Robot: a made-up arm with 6 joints.
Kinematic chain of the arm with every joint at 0, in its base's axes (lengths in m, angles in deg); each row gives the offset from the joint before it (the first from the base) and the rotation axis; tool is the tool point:
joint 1: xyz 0 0 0.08 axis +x
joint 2: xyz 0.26 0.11 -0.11 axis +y
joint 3: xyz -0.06 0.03 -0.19 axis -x
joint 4: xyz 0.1 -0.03 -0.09 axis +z
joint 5: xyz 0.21 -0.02 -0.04 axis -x
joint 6: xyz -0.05 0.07 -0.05 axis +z
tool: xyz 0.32 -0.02 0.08
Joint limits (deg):
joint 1: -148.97..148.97
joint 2: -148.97..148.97
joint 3: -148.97..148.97
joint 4: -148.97..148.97
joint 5: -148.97..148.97
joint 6: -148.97..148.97
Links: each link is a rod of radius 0.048 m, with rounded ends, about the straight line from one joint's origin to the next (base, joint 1, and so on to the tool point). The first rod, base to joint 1, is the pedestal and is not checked.
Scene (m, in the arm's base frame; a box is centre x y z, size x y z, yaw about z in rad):
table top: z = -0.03
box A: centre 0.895 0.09 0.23 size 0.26 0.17 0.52 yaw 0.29
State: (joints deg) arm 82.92 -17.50 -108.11 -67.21 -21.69 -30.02
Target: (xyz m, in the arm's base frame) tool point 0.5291 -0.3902 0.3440
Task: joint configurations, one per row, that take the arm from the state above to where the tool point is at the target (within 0.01 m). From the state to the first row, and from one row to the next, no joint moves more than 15 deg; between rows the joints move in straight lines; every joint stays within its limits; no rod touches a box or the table.
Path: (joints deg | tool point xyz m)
1: 91.33 -10.57 -116.28 -73.10 -25.88 -44.07 | 0.3278 0.6039 0.5880
2: 99.74 -3.64 -124.45 -78.98 -30.08 -58.12 | 0.1695 0.4028 0.6843
3: 108.15 3.29 -132.63 -84.87 -34.27 -72.18 | 0.0730 0.1626 0.6730
4: 116.55 10.22 -140.80 -90.76 -38.47 -86.23 | 0.0474 -0.0419 0.5638
5: 124.96 17.15 -148.97 -96.64 -42.66 -100.28 | 0.0816 -0.1562 0.4038
6: 120.19 2.54 -145.59 -84.51 -38.62 -85.97 | 0.0781 -0.0645 0.5809
7: 115.41 -12.07 -142.22 -72.37 -34.58 -71.66 | 0.1943 0.0628 0.7186
8: 110.63 -26.68 -138.84 -60.23 -30.54 -57.34 | 0.4037 0.1443 0.7634
9: 105.85 -41.29 -135.46 -48.09 -26.50 -43.03 | 0.6236 0.1138 0.7067
10: 101.08 -55.90 -132.09 -35.96 -22.46 -28.72 | 0.7521 -0.0354 0.5849
11: 96.30 -70.51 -128.71 -23.82 -18.42 -14.41 | 0.7200 -0.2386 0.4512
12: 91.52 -85.11 -125.33 -11.68 -14.38 -0.09 | 0.5291 -0.3902 0.3440

